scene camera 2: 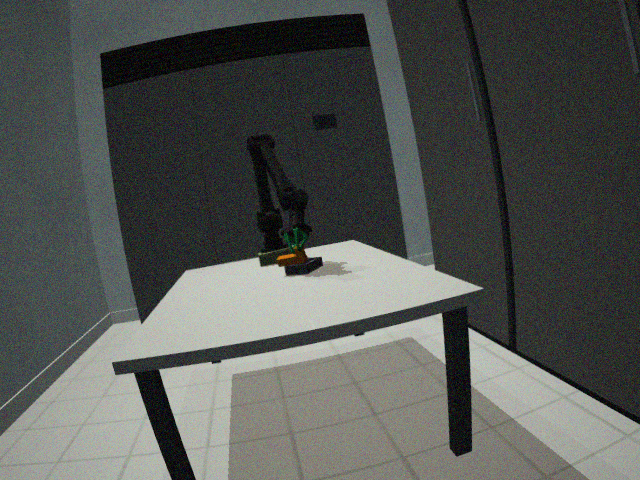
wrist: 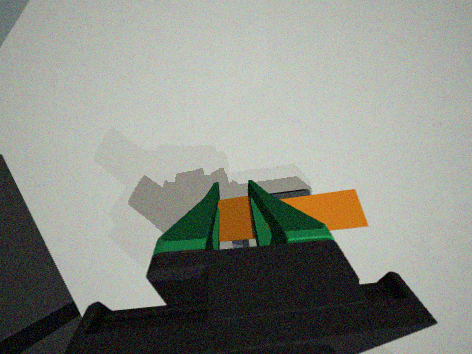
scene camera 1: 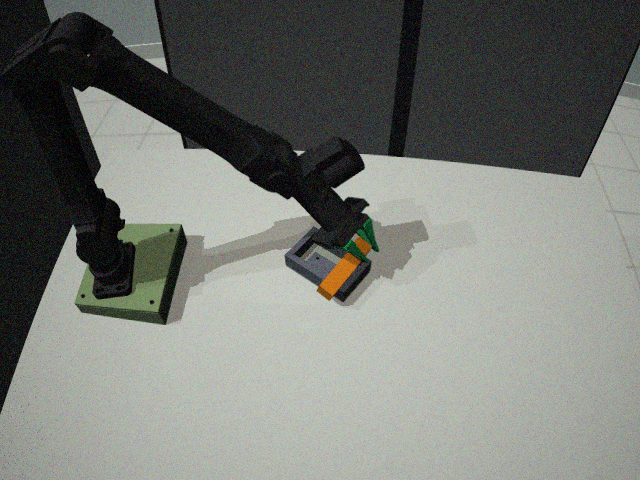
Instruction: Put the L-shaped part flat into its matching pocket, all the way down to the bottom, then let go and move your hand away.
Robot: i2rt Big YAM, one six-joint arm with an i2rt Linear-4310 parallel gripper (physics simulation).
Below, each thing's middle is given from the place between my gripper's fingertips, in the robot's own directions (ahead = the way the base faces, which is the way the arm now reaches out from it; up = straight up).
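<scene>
Orange L-shaped part (scene camera 1: 337, 277): 10 mm below my hand and 50 mm behind it.
</scene>
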